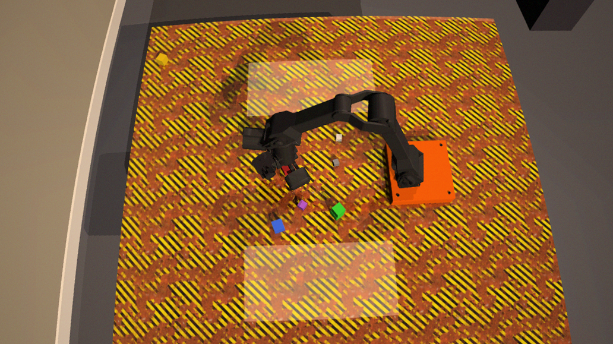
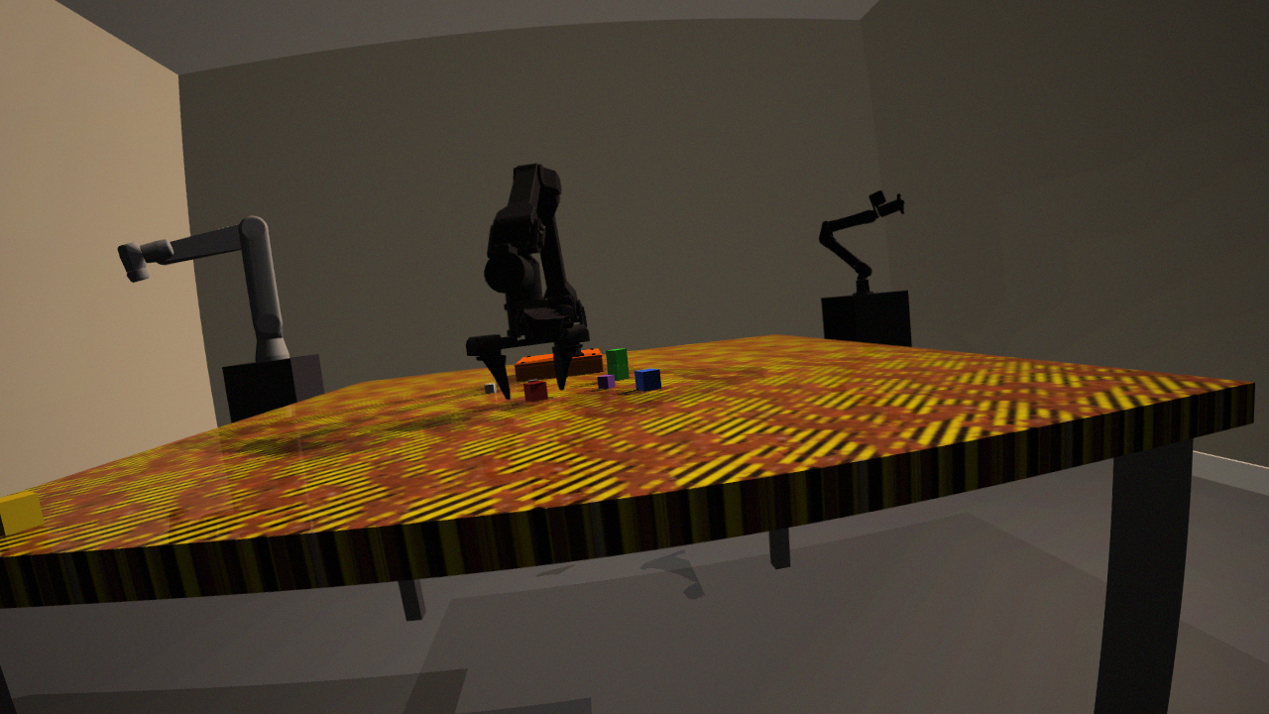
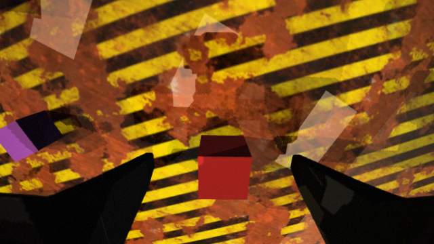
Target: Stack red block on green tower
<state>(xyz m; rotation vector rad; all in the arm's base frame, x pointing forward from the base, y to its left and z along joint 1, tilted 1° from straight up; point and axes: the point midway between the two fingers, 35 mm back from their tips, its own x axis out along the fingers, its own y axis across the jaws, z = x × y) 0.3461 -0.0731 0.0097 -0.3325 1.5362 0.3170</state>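
Now: gripper tip 10 mm below the red block. Round my gripper tip: grey block: 150 mm behind, 10 mm to the right; then purple block: 120 mm to the left, 40 mm behind; then blue block: 170 mm to the left, 40 mm ahead, 10 mm above.
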